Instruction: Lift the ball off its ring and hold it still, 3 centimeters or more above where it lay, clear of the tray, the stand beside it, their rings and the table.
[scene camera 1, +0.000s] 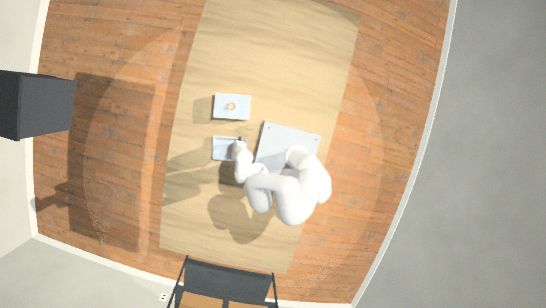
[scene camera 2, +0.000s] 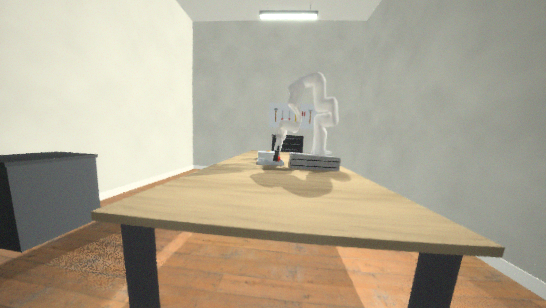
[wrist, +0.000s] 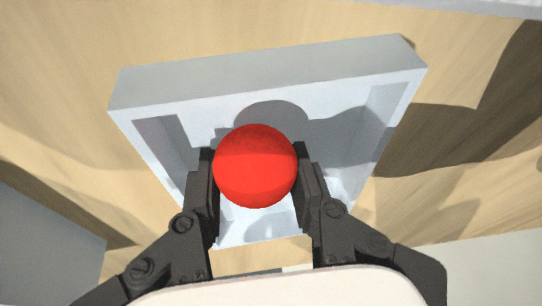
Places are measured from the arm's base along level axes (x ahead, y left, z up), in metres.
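Pixels of known places: gripper, between the fingertips: (scene camera 2: 274, 160) (wrist: 253, 162); arm's base, origin of its link: (scene camera 1: 296, 157) (scene camera 2: 318, 155).
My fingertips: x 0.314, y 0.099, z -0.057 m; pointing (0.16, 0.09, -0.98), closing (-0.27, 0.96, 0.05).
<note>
For each thing: its top centre in the pictures, then the offset to it from my fingertips. "*": a spot on its surface instead. Level surfaces: height alone.
- red ball, centre of its top: (wrist: 261, 204) (scene camera 2: 277, 156) dy -0.005, dx -0.016, dz +0.035 m
- white rectangular tray, centre of its top: (wrist: 277, 196) (scene camera 1: 229, 149) (scene camera 2: 270, 159) dy +0.025, dx +0.031, dz +0.006 m
- orange ring, a spot on its surface: (scene camera 1: 228, 106) * dy -0.190, dx +0.129, dz +0.053 m
- wooden table, height of its surface: dz -0.022 m
The red ball (wrist: 255, 166) (scene camera 2: 279, 159) sits between the two black fingers of my gripper (wrist: 253, 162), which is shut on it. The white rectangular tray (wrist: 265, 82) (scene camera 1: 214, 149) (scene camera 2: 263, 164) lies under the gripper and ball, and a round shadow falls inside it beside the ball in the wrist view. The ball looks raised off the tray floor; how high I cannot tell exactly. The ring in the tray is not visible. The white stand (scene camera 1: 241, 114) (scene camera 2: 263, 156) is beside the tray, with an orange ring (scene camera 1: 228, 106) on top. The ball does not show in scene camera 1.
The white arm stands on a grey base block (scene camera 1: 287, 134) (scene camera 2: 315, 162) close to the tray. All stand on the wooden table (scene camera 1: 280, 55) (scene camera 2: 280, 210). A dark cabinet (scene camera 1: 46, 105) (scene camera 2: 55, 195) is on the floor off the table's side. A dark chair (scene camera 1: 227, 280) is at one table end.
</note>
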